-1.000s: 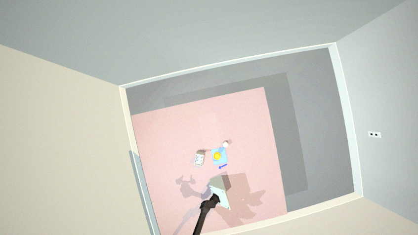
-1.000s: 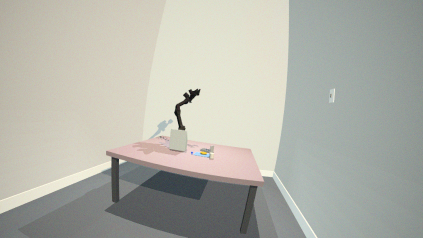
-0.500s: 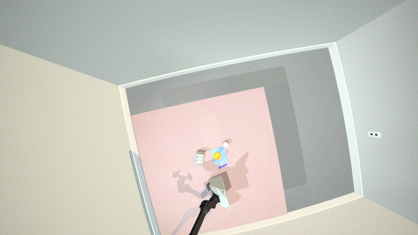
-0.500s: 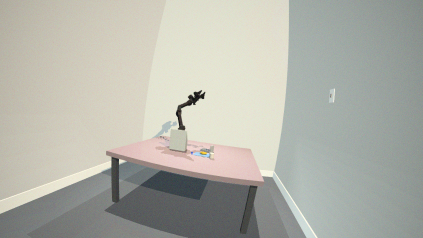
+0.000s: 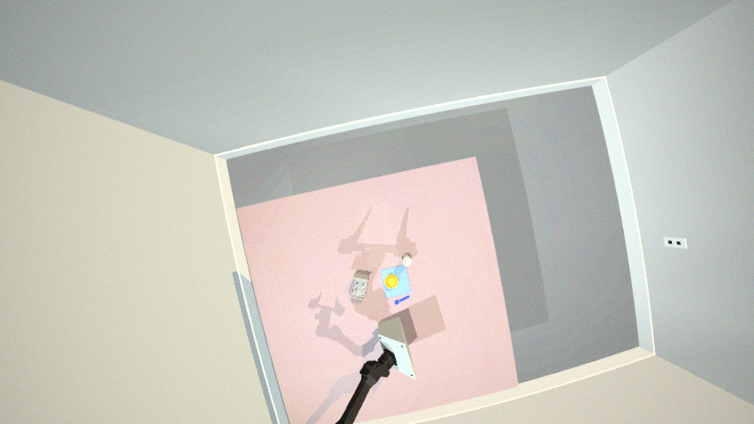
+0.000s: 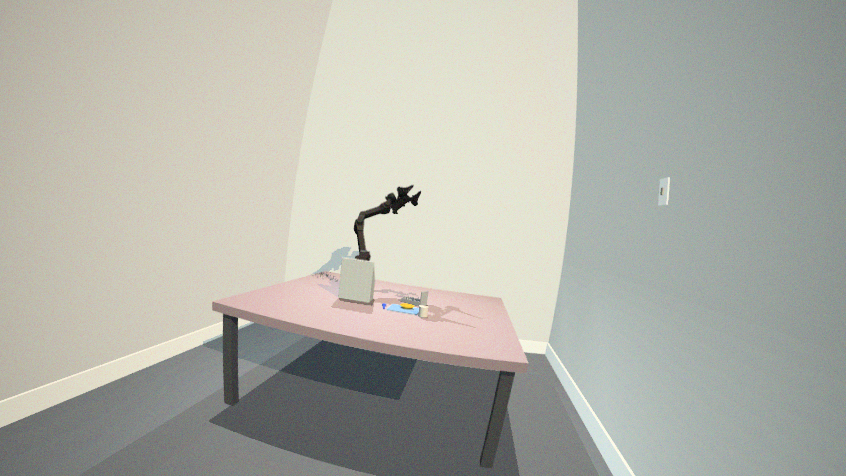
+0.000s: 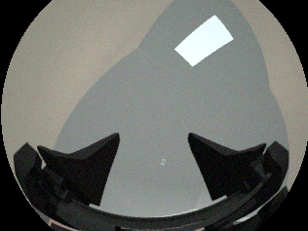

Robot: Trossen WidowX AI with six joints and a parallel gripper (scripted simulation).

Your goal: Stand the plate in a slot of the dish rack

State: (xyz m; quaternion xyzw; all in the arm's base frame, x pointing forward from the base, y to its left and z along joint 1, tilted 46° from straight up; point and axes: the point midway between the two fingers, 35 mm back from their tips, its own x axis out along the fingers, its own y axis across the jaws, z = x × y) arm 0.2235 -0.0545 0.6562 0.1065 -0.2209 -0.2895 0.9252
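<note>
The yellow plate is 65 cm below my gripper tip, 52 cm to the right of it and 9 cm ahead of it. From my gripper tip the other things lie so: grey dish rack (64 cm below, 35 cm to the right, 11 cm ahead); then white cup (64 cm below, 61 cm to the right, 18 cm ahead); then blue spoon (66 cm below, 54 cm to the right, 2 cm behind).
</note>
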